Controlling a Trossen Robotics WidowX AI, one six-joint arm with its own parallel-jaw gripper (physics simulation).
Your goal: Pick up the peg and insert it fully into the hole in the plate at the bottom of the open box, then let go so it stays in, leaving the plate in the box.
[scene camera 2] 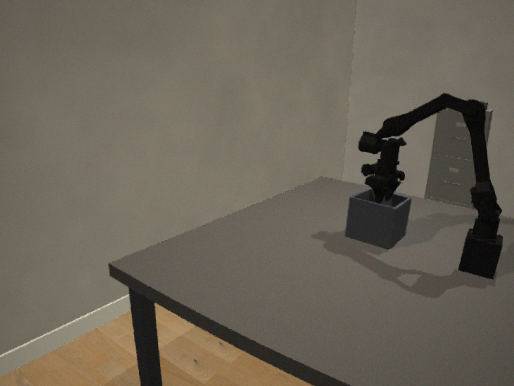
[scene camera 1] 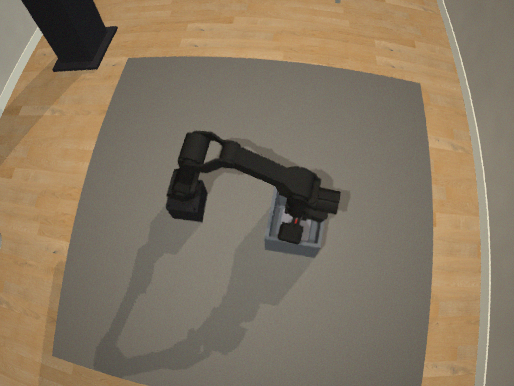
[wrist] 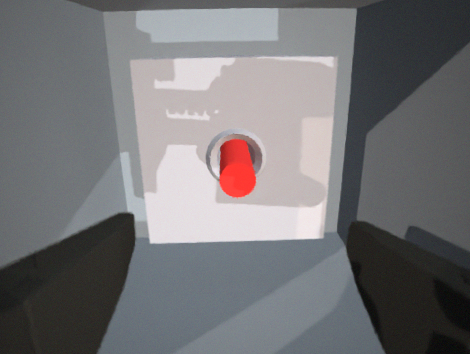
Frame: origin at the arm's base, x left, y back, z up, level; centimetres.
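Where they show: gripper, fingertip midpoint: (scene camera 2: 382, 203) (scene camera 1: 295, 218) (wrist: 243, 231); arm's base at its link origin: (scene camera 2: 484, 236) (scene camera 1: 184, 193).
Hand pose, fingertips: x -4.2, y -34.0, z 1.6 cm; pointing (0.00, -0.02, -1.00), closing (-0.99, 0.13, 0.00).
Things, the pixels of their centre, and the offset from my fingertips. Level surfaces: height alone.
- red peg at the middle of its body: (wrist: 234, 152) (scene camera 1: 295, 225) dz -7.2, dx +0.0, dy -0.5 cm
- pale plate at the middle of its body: (wrist: 234, 144) (scene camera 1: 295, 226) dz -8.5, dx +0.0, dy -0.5 cm
- open grey-blue box at the middle of its body: (wrist: 236, 165) (scene camera 1: 295, 223) (scene camera 2: 378, 217) dz -5.1, dx +0.0, dy -0.5 cm
- grey table at its surface level: dz -11.9 cm
The red peg (wrist: 237, 172) (scene camera 1: 296, 220) stands in the ringed hole near the middle of the pale plate (wrist: 190, 220). In the wrist view its upper part rises above the plate and looks roughly upright; how deep its lower end sits is hidden. The plate lies flat on the bottom of the open grey-blue box (scene camera 1: 291, 247) (scene camera 2: 371, 223) (wrist: 415, 165). My gripper (wrist: 243, 231) (scene camera 2: 382, 200) is open and empty. Its fingers are apart, above the peg and clear of its sides. In scene camera 2 the fingertips are at the box's rim and the box walls hide the peg.
The box walls surround the space under my fingers. The box stands on the grey table (scene camera 1: 365, 300) (scene camera 2: 250, 280), a short way from the arm's base (scene camera 1: 186, 205) (scene camera 2: 481, 256). A grey filing cabinet (scene camera 2: 451, 170) stands behind the table.
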